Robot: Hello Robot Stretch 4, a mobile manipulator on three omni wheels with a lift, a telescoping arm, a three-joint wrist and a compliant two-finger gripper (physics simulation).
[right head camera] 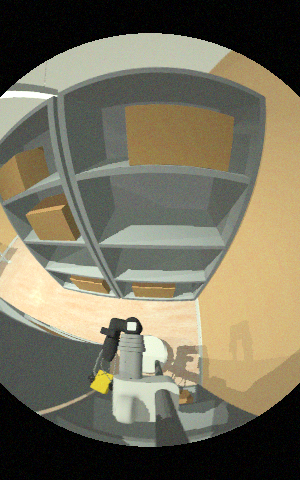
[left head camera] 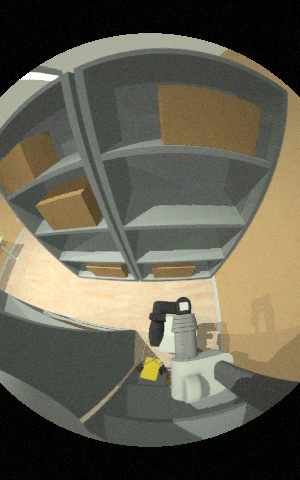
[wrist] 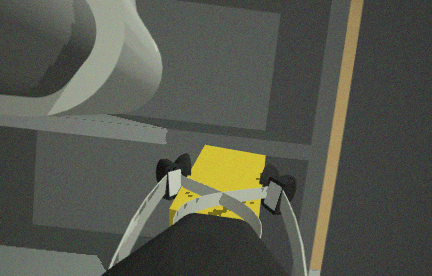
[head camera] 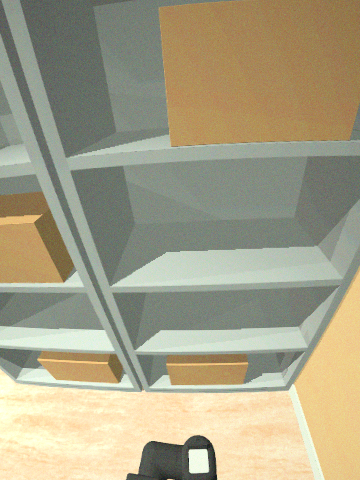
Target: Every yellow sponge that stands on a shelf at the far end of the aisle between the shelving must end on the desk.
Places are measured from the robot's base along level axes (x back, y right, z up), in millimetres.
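Pixels of known places: gripper, fingertip midpoint: (right head camera: 100, 386) (left head camera: 149, 373) (wrist: 226, 174); robot's base at its link origin: (right head camera: 146, 352) (left head camera: 169, 333).
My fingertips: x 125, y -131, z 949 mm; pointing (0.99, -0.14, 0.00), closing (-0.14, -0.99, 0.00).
Observation:
For each thing: its top centre in the pictures, then the offset to it from my fingertips. "pt": a spot on its surface instead.
- yellow sponge at its top centre: (wrist: 228, 153) (left head camera: 149, 371) (right head camera: 99, 383) dy +3, dx -20, dz +23 mm
- Grey shelving at a spot on its surface: (head camera: 225, 286) (right head camera: 161, 246) (left head camera: 189, 225) pt dy +260, dx -765, dz +3 mm
A yellow sponge (left head camera: 151, 372) (right head camera: 103, 384) (wrist: 232, 162) is between the two rubber fingertips of my gripper (left head camera: 151, 368) (right head camera: 101, 379) (wrist: 226, 174), which is shut on it. They are drawn in beside my body, with dark shelving behind the sponge in the wrist view. The fingers do not show in the head view, where part of the black wrist (head camera: 172, 457) shows at the bottom. Grey shelving (head camera: 225, 286) (left head camera: 185, 227) (right head camera: 160, 245) stands across the floor; no sponge shows on its visible shelves. The desk does not show.
Cardboard boxes (head camera: 260, 75) (left head camera: 207, 120) (right head camera: 180, 137) stand in several shelf compartments. A tan wall (head camera: 335, 400) (left head camera: 260, 280) (right head camera: 250, 280) runs along the right. A dark shelving panel (left head camera: 65, 350) (right head camera: 40, 360) is close on the left. The pale mobile base (wrist: 142, 65) is near the gripper.

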